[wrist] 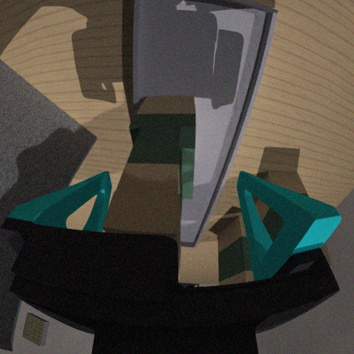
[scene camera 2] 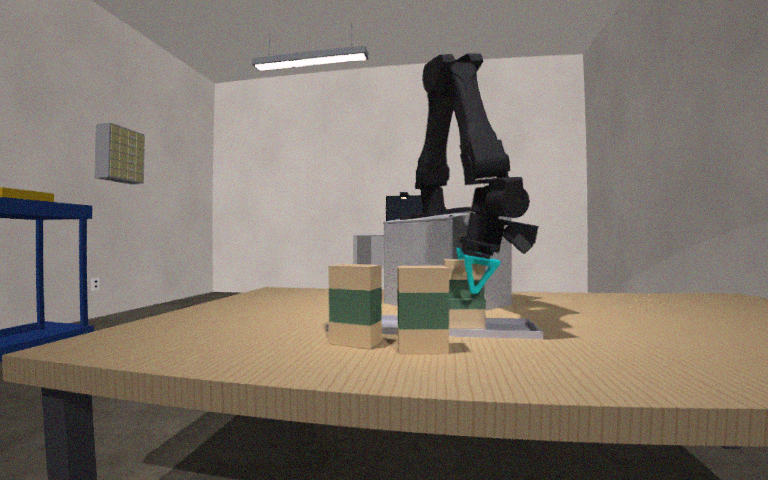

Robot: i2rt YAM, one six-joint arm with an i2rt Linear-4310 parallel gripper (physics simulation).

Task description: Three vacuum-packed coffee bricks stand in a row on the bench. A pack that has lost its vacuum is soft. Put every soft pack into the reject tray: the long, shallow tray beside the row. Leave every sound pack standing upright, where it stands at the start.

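Where they show: gripper, between the fingertips: (scene camera 2: 469, 288); arm's base, origin of its link: (scene camera 2: 434, 215).
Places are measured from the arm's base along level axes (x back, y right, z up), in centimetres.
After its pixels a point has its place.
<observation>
Three tan coffee packs with green bands show in scene camera 2. The left pack (scene camera 2: 354, 305) {x -41.5, y 19.8, z -18.3 cm} and the middle pack (scene camera 2: 423, 311) {x -45.2, y 8.5, z -18.6 cm} stand upright on the bench. The third pack (scene camera 2: 468, 319) {x -30.3, y -2.5, z -23.4 cm} (wrist: 145, 185) stands about upright in the long grey reject tray (scene camera 2: 512, 333) {x -36.8, y -9.2, z -24.7 cm} (wrist: 170, 50), partly hidden by the middle pack. My gripper (scene camera 2: 473, 287) {x -29.0, y -3.0, z -17.1 cm} (wrist: 173, 178) is open around the upper part of this third pack, with its teal fingers spread apart on either side. In the wrist view, parts of the other two packs show at the right, near and behind the right finger. Softness cannot be seen.
The wooden bench (scene camera 2: 226, 350) {x -43.7, y 41.2, z -25.6 cm} carries the packs and the tray. A grey pedestal (scene camera 2: 417, 260) {x -9.4, y 5.9, z -12.5 cm} (wrist: 30, 120) stands behind the tray, under the arm's base. A blue rack (scene camera 2: 83, 266) stands beyond the bench's left side.
</observation>
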